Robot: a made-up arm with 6 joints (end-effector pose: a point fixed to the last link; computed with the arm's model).
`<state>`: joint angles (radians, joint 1 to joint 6).
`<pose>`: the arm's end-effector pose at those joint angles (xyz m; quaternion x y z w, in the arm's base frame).
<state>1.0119 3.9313 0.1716 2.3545 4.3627 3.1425</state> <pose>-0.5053 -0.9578 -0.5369 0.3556 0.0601 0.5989 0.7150</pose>
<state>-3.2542 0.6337 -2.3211 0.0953 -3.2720 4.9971</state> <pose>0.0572 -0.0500 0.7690 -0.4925 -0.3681 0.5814 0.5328</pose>
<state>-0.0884 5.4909 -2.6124 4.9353 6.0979 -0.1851</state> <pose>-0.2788 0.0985 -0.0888 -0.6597 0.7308 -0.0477 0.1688</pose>
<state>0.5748 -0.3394 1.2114 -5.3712 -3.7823 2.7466</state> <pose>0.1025 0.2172 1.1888 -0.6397 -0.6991 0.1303 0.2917</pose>
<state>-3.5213 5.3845 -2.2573 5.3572 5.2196 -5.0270</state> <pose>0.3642 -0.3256 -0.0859 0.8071 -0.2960 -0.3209 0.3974</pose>
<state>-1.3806 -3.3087 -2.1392 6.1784 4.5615 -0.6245</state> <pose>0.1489 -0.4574 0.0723 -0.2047 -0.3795 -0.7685 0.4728</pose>
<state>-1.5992 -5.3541 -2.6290 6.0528 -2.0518 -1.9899</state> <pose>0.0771 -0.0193 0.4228 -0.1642 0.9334 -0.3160 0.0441</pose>
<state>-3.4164 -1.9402 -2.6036 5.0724 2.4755 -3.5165</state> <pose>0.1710 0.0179 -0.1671 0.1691 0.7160 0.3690 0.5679</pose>
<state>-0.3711 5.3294 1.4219 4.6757 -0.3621 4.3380</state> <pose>-0.1558 0.1734 1.3867 0.2310 0.1797 0.8991 0.3256</pose>
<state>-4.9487 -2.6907 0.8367 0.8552 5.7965 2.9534</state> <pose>-0.2343 -1.0709 -0.7141 0.7873 0.3885 -0.1237 0.4625</pose>
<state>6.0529 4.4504 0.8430 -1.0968 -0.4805 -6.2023</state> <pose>-1.3489 0.4348 0.4579 0.0410 -0.5858 -0.5503 0.5935</pose>
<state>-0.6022 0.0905 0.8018 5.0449 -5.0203 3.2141</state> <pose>0.4788 -0.4772 1.3511 0.6415 -0.3383 0.2228 0.6514</pose>
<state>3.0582 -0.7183 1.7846 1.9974 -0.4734 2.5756</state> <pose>-0.2651 0.0564 1.1364 -0.5304 -0.2934 0.4070 0.6833</pose>
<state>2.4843 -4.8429 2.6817 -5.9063 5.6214 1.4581</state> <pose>-0.0778 0.0600 -0.2234 -0.3649 0.9076 -0.0901 0.1870</pose>
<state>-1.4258 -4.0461 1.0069 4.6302 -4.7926 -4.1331</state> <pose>-0.0633 -0.5270 -0.9077 -0.5844 -0.4500 0.6116 0.2862</pose>
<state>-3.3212 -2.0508 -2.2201 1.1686 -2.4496 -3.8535</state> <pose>0.1507 0.0390 -0.2983 -0.4680 0.0600 -0.6563 0.5888</pose>
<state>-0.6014 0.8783 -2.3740 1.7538 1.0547 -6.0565</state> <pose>-0.0571 0.2767 0.7104 -0.7296 0.1678 0.1038 0.6548</pose>
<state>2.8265 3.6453 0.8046 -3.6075 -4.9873 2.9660</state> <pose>0.9163 -0.4241 -0.7482 0.9749 -0.0067 -0.0482 0.2174</pose>
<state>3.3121 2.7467 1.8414 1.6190 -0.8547 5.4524</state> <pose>0.4823 0.1798 -0.5367 -0.7206 -0.0577 -0.4046 0.5601</pose>
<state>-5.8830 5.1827 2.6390 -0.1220 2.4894 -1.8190</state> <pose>-0.1160 -0.0190 0.4562 0.7951 -0.4263 -0.2377 0.3600</pose>
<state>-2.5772 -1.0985 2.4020 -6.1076 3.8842 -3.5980</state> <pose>0.1433 0.0675 0.8074 -0.3269 0.4115 0.0217 0.8505</pose>
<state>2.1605 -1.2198 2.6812 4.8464 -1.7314 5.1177</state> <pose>-0.1571 -0.1573 0.5630 0.1615 -0.6458 0.3708 0.6475</pose>
